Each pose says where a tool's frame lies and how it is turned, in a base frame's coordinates. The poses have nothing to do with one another.
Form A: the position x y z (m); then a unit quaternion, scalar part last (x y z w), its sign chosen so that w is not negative.
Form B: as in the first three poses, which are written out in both.
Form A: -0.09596 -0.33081 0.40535 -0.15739 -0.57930 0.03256 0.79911
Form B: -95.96 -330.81 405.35 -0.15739 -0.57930 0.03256 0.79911
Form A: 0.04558 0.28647 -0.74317 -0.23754 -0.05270 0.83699 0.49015
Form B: 45.58 286.47 -743.17 -0.23754 -0.05270 0.83699 0.49015
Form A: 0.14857 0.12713 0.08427 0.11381 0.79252 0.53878 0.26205
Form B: 148.57 127.13 84.27 0.11381 0.79252 0.53878 0.26205
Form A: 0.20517 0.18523 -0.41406 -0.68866 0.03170 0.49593 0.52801
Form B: 205.17 185.23 -414.06 -0.68866 0.03170 0.49593 0.52801
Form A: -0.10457 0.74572 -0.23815 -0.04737 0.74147 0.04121 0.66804
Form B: -104.57 745.72 -238.15 -0.04737 0.74147 0.04121 0.66804
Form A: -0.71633 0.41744 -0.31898 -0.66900 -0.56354 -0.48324 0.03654
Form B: -716.33 417.44 -318.98 -0.66900 -0.56354 -0.48324 0.03654
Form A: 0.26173 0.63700 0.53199 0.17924 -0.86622 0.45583 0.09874
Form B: 261.73 637.00 531.99 0.17924 -0.86622 0.45583 0.09874
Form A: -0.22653 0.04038 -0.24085 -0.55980 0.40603 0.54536 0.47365
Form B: -226.53 40.38 -240.85 -0.55980 0.40603 0.54536 0.47365
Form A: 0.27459 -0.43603 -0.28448 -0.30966 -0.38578 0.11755 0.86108
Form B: 274.59 -436.03 -284.48 -0.30966 -0.38578 0.11755 0.86108
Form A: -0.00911 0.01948 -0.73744 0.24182 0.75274 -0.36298 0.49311
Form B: -9.11 19.48 -737.44 0.24182 0.75274 -0.36298 0.49311
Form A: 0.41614 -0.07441 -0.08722 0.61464 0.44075 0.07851 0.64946
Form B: 416.14 -74.41 -87.22 0.61464 0.44075 0.07851 0.64946
